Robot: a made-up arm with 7 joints.
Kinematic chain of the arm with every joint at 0, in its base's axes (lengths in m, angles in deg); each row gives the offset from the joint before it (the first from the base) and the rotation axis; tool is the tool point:
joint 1: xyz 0 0 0.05 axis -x
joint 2: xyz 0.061 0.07 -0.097 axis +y
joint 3: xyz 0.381 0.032 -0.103 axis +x
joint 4: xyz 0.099 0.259 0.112 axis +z
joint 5: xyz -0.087 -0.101 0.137 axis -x
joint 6: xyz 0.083 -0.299 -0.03 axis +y
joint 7: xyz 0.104 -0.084 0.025 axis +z
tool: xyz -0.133 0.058 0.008
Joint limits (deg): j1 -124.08..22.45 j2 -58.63..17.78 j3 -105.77..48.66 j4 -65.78..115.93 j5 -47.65..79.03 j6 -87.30..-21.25 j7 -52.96..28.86
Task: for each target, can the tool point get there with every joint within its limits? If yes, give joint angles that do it. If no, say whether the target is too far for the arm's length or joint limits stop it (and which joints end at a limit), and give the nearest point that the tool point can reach.
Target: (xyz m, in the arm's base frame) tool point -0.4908 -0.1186 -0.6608
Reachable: no: joint limits stop it (at a limit: joint 1, joint 2, joint 3, joint 4, joint 5, joint 6, joint 7) | nearest point -0.2087 -0.2069 -0.3595 | short by 0.422 m
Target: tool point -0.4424 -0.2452 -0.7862
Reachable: no: joint limits stop it (at a limit: joint 1, joint 2, joint 3, joint 4, joint 5, joint 6, joint 7) | nearest point -0.2087 -0.2069 -0.3595 | short by 0.488 m
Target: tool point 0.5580 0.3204 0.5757
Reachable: yes | joints -35.44 -28.96 -83.15 26.53 44.07 -36.11 13.94
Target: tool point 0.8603 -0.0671 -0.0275
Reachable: yes | joints -96.53 0.58 33.37 58.10 18.70 -39.82 -7.03
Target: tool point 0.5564 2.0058 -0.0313
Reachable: no: too far | nearest point 0.6178 1.0799 0.0062 | short by 0.929 m
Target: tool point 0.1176 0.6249 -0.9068
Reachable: no: joint limits stop it (at a limit: joint 2, joint 3, joint 4, joint 5, joint 6, joint 7) | nearest point 0.1802 0.5059 -0.7246 | short by 0.227 m
